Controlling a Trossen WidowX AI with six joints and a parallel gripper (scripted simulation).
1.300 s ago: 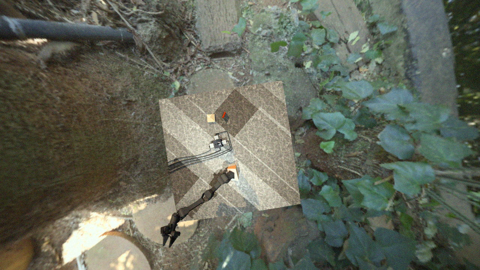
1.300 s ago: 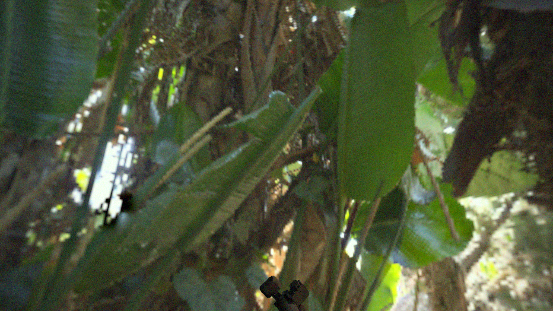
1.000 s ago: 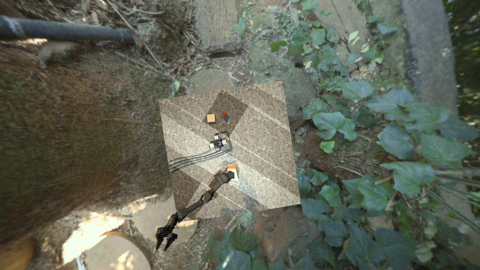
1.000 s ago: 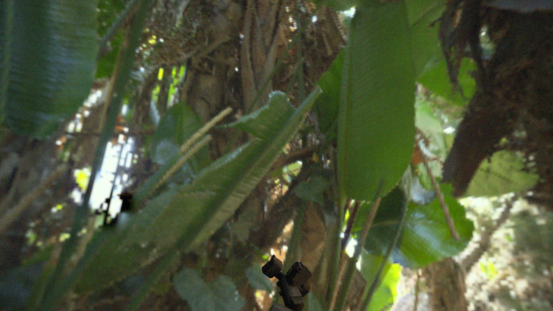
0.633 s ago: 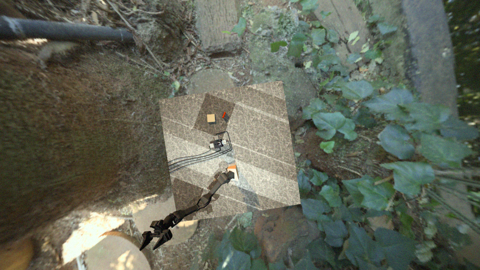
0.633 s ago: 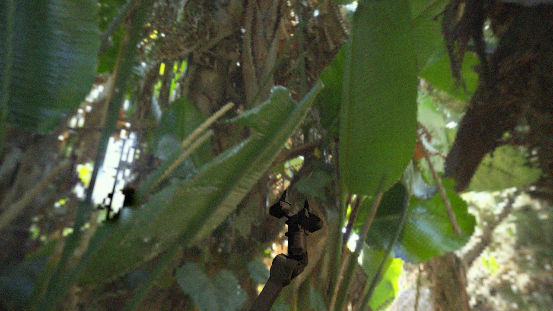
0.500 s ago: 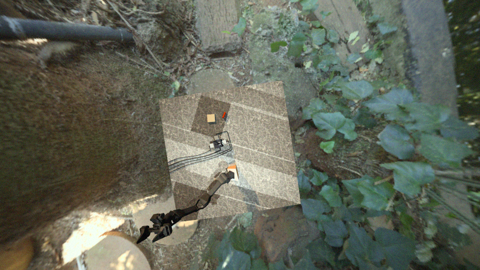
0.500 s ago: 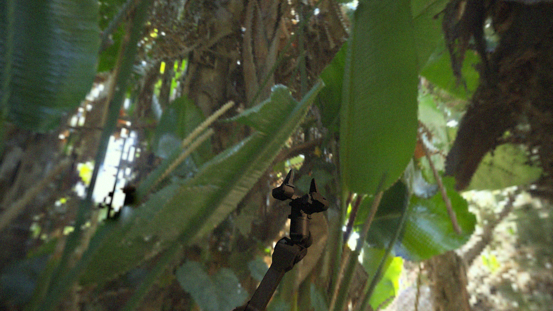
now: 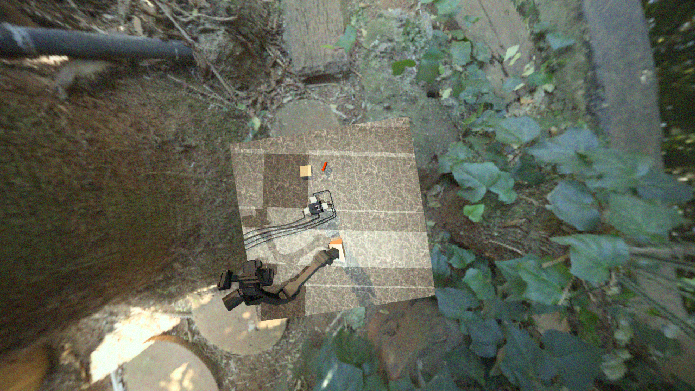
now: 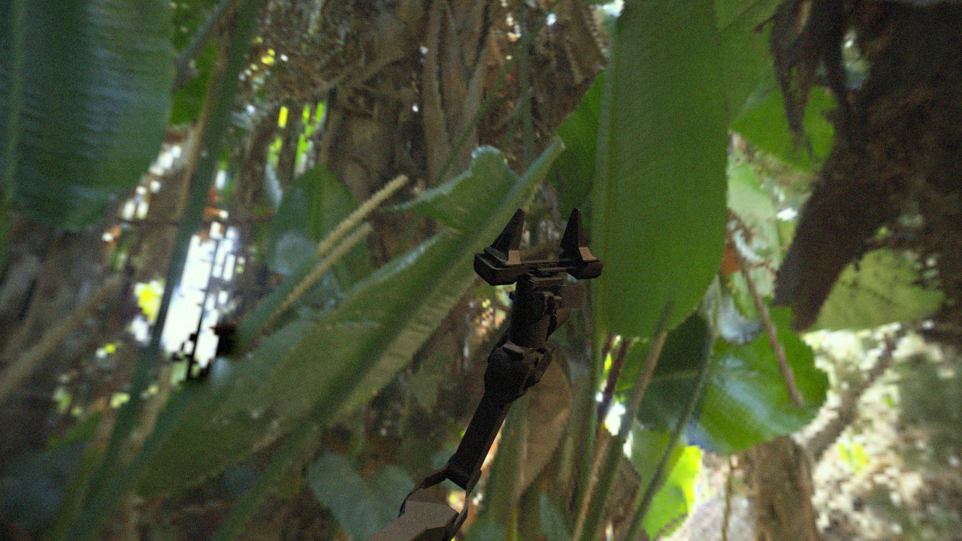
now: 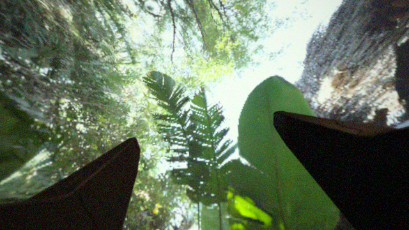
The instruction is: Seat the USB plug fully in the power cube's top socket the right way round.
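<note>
Right now my gripper tip is 600 mm above the socket, 170 mm to the left of it and 170 mm short of it. Also, from my gripper tip: tan box: 660 mm below, 420 mm ahead, 70 mm to the right.
</note>
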